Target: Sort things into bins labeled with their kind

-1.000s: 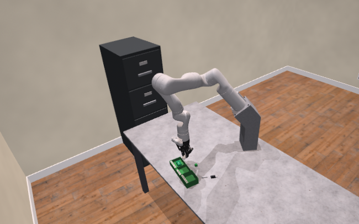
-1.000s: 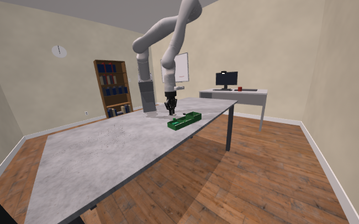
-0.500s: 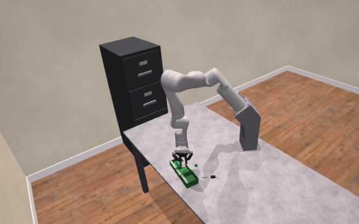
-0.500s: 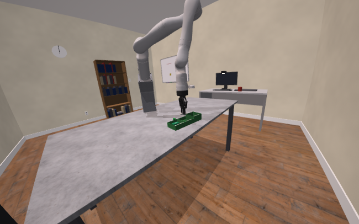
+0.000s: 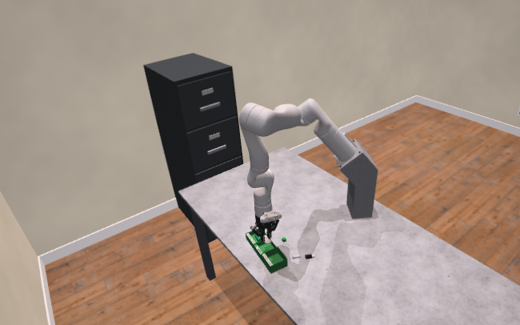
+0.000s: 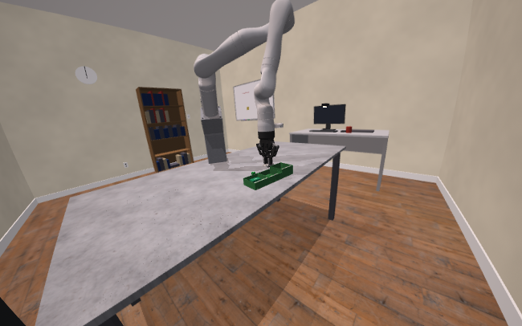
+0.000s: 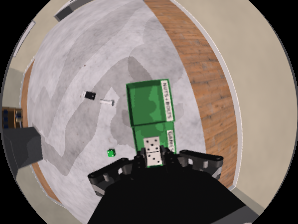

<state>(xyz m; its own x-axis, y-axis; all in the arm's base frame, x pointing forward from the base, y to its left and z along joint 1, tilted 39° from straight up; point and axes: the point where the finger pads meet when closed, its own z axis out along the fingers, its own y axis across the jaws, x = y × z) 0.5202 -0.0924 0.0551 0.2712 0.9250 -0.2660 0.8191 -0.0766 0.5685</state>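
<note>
Now: the green bin row 1 cm ahead of my hand and 7 cm below it. Round my hand: white piece 2 cm below; then grey pin 5 cm behind, 12 cm to the left, 8 cm below; then small green cube 10 cm behind, 1 cm to the left, 8 cm below.
</note>
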